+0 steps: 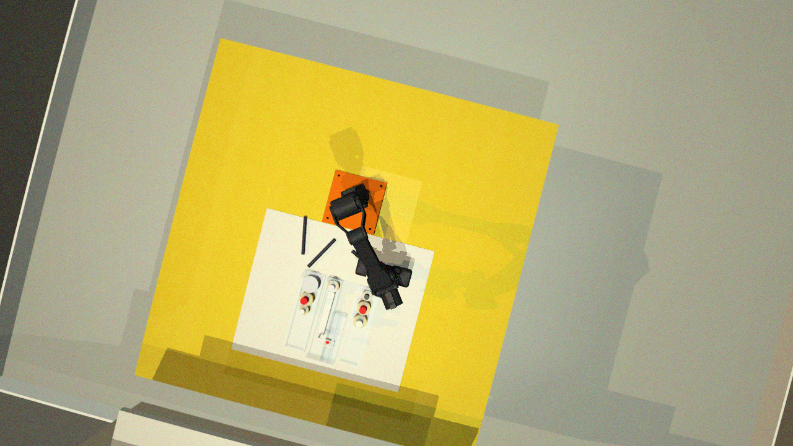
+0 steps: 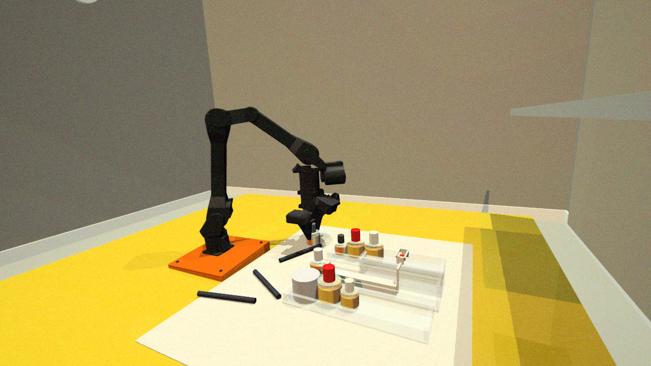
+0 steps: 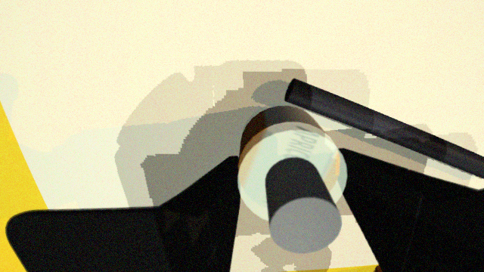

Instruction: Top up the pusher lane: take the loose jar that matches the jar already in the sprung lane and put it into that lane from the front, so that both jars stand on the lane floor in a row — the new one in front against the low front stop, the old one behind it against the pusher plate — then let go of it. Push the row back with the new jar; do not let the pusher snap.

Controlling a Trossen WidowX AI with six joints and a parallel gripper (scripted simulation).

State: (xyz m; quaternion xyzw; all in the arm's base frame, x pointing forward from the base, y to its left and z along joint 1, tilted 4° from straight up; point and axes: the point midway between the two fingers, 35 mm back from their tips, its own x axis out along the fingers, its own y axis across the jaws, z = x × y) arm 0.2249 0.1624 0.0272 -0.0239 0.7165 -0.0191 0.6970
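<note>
The grey cylinder lies 240 mm to the right of my gripper tip and 120 mm ahead of it. Also, from my gripper tip: pusher plate 220 mm ahead, 130 mm to the right, 20 mm above; then sprung lane 260 mm ahead, 140 mm to the right, 10 mm below.
</note>
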